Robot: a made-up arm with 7 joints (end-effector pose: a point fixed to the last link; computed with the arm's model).
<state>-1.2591 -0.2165 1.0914 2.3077 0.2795 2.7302 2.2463</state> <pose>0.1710 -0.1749 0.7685 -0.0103 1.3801 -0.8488</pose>
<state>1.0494 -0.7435 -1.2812 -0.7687 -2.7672 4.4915 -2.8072</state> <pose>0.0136 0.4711 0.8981 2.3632 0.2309 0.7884</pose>
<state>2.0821 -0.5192 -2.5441 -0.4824 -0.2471 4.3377 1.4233</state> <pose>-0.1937 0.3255 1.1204 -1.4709 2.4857 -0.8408</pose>
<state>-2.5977 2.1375 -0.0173 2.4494 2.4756 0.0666 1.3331</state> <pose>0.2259 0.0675 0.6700 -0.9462 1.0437 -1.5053</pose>
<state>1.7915 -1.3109 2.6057 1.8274 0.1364 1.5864 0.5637</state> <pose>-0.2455 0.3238 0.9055 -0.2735 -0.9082 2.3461</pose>
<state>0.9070 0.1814 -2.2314 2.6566 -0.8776 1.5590 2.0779</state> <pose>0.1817 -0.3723 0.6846 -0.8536 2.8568 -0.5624</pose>
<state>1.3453 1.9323 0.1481 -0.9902 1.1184 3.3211 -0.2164</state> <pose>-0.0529 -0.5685 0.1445 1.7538 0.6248 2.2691</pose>
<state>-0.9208 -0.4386 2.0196 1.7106 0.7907 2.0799 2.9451</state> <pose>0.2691 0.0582 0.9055 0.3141 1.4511 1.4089</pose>
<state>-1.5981 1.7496 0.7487 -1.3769 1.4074 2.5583 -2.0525</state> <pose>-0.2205 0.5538 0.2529 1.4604 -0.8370 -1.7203</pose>
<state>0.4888 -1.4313 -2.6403 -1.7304 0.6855 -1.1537 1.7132</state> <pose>0.4706 0.3146 0.2443 0.9067 0.1555 1.5738</pose>
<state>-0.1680 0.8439 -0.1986 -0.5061 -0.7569 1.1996 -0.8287</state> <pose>-0.7027 0.1437 0.7729 -0.7039 -0.9850 1.1971</pose>
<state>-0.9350 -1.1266 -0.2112 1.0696 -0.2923 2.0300 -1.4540</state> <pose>0.3335 -0.6771 0.6004 1.5728 0.8142 0.2335</pose>
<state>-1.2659 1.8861 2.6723 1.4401 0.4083 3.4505 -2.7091</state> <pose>-0.0395 0.3583 0.1397 -1.1332 0.9000 1.3790</pose>
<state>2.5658 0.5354 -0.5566 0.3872 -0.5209 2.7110 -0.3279</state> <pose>0.3476 -0.1191 1.1295 0.5176 1.1885 -1.8548</pose>
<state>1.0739 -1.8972 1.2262 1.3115 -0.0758 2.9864 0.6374</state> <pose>0.1108 0.5047 0.1978 -1.6447 0.7225 -0.2245</pose>
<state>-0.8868 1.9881 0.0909 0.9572 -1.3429 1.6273 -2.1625</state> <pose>-0.4365 0.6558 0.3841 -0.4361 -1.0333 -1.1449</pose>
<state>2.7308 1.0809 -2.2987 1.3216 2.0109 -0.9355 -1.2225</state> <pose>0.6726 0.2490 0.6122 0.2106 -0.4760 -0.4760</pose>
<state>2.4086 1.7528 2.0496 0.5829 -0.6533 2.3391 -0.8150</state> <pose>0.5685 -0.4732 0.3020 1.2387 1.7034 0.2309</pose>
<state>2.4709 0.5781 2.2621 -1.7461 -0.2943 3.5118 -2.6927</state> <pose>0.1893 0.1080 0.9160 2.5381 1.6983 -0.3257</pose>
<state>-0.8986 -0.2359 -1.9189 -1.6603 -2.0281 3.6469 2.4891</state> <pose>0.1984 -0.1030 0.7732 1.2680 0.3660 -0.6985</pose>
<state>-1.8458 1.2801 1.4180 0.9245 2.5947 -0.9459 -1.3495</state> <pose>0.4468 0.6262 0.5661 -0.6922 -1.9189 0.0305</pose>
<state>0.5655 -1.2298 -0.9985 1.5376 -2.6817 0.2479 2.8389</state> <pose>0.7204 0.0096 0.3133 1.0627 0.6280 1.9610</pose>
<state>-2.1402 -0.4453 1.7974 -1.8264 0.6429 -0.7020 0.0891</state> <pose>-0.5220 0.0290 0.8795 0.5500 0.0683 2.6133</pose>
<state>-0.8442 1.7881 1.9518 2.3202 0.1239 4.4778 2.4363</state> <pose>-0.0368 0.2013 0.4129 -1.0627 -1.1457 0.6882</pose>
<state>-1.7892 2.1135 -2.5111 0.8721 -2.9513 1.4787 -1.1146</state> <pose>-0.3066 0.5352 0.0151 -2.3515 1.7251 0.7696</pose>
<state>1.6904 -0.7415 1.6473 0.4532 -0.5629 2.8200 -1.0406</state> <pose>-0.0272 0.4880 1.0252 -0.6346 0.3884 -1.4532</pose>
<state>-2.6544 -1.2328 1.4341 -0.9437 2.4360 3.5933 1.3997</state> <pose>-0.5623 -0.0696 0.8608 1.6410 -1.4984 0.6605</pose>
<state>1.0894 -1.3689 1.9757 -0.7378 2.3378 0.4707 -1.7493</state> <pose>0.6378 0.5791 0.6746 0.1161 1.3520 -0.9149</pose>
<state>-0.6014 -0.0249 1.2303 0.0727 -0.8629 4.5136 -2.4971</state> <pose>0.0383 -0.1221 1.2508 -1.2313 -2.6078 0.1454</pose>
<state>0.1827 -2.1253 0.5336 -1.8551 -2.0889 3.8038 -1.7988</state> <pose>0.3410 -0.0492 0.5059 -1.8369 0.5644 0.0054</pose>
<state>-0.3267 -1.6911 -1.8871 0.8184 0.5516 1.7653 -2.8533</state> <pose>0.5996 -0.4936 0.5549 -0.1258 1.5912 -1.6131</pose>
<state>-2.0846 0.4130 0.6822 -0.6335 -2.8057 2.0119 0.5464</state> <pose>0.2295 0.4209 1.0782 -0.6639 0.1317 -0.5390</pose>
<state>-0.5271 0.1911 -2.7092 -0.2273 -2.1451 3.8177 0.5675</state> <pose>-0.0100 -0.0806 1.1840 2.2858 0.3758 -0.9335</pose>
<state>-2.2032 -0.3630 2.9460 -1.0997 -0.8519 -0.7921 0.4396</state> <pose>-0.3772 -0.3890 0.9367 -1.0636 0.8204 -1.3580</pose>
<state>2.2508 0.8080 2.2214 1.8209 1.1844 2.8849 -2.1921</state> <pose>0.1108 -0.3432 0.6253 0.9476 -0.4120 -1.1992</pose>
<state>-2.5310 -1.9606 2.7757 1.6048 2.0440 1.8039 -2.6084</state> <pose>-0.3293 -0.2737 0.6734 -0.1622 0.8752 -2.8299</pose>
